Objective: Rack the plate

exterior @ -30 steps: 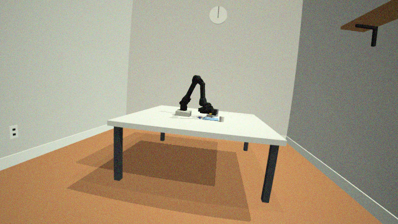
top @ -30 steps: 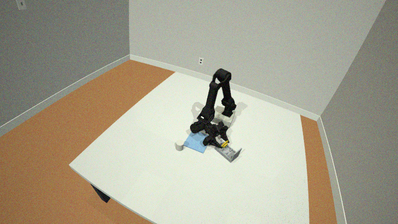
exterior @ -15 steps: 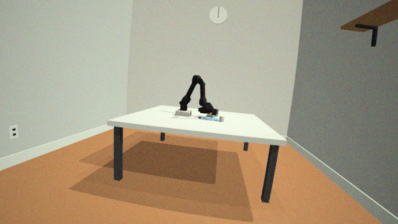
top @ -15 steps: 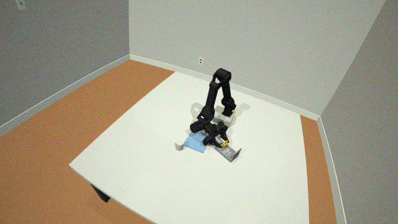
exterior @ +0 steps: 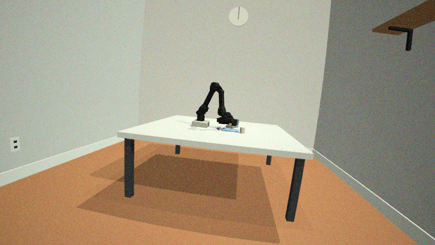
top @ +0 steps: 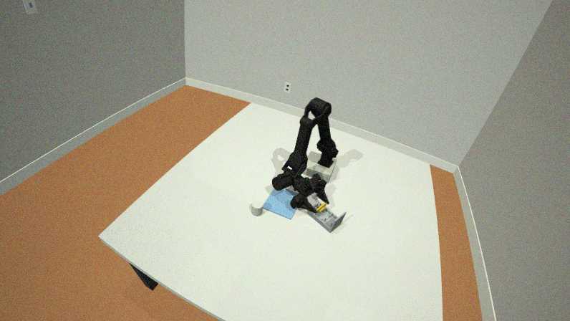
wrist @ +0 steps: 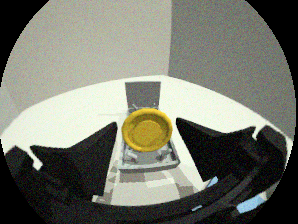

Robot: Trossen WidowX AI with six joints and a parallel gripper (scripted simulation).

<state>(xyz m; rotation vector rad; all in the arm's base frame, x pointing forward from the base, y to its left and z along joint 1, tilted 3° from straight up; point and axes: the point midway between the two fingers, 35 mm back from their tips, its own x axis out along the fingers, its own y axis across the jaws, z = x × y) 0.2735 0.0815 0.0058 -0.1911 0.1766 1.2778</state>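
The yellow plate lies 1 cm to the right of my gripper tip and 1 cm below it. From my gripper tip the other things lie so: grey dish rack 1 cm ahead, 2 cm to the left, 3 cm below; blue spoon 8 cm behind, 19 cm to the right, 5 cm below; blue mat 3 cm ahead, 17 cm to the right, 5 cm below.
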